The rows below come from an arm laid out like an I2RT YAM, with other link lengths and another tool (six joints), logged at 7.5 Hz.
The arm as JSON. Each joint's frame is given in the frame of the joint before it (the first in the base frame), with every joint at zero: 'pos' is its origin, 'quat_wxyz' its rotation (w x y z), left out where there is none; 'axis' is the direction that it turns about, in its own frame. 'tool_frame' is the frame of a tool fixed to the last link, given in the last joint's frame.
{
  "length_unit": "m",
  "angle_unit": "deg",
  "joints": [
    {
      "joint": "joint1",
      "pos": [
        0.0,
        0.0,
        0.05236
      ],
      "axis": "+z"
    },
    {
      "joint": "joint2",
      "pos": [
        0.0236,
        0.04,
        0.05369
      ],
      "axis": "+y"
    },
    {
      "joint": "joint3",
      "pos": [
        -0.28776,
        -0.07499,
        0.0
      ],
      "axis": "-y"
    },
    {
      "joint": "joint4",
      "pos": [
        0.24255,
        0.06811,
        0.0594
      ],
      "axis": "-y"
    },
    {
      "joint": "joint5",
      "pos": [
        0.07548,
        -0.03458,
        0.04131
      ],
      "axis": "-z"
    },
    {
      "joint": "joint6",
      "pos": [
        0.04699,
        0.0,
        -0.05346
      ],
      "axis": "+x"
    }
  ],
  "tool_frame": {
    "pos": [
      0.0,
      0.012,
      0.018
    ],
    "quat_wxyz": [
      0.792,
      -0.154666,
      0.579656,
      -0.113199
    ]
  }
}
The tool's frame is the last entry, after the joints.
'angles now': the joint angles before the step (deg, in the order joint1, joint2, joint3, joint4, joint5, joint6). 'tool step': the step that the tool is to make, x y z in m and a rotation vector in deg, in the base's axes. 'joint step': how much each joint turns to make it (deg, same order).
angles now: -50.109 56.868 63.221 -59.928 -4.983 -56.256
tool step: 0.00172 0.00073 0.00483 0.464 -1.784 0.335
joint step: 0.251 0.064 0.792 0.156 -1.382 0.936
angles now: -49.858 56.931 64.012 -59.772 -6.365 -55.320
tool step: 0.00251 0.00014 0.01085 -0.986 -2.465 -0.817
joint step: 0.702 -0.055 1.819 0.696 -0.017 1.970
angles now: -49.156 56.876 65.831 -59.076 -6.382 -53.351
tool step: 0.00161 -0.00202 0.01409 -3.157 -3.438 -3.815
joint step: 0.723 -0.714 1.709 2.546 2.683 3.707
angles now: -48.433 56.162 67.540 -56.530 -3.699 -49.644
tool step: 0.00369 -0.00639 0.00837 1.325 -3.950 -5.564
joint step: 0.005 0.719 1.277 1.426 1.325 6.639
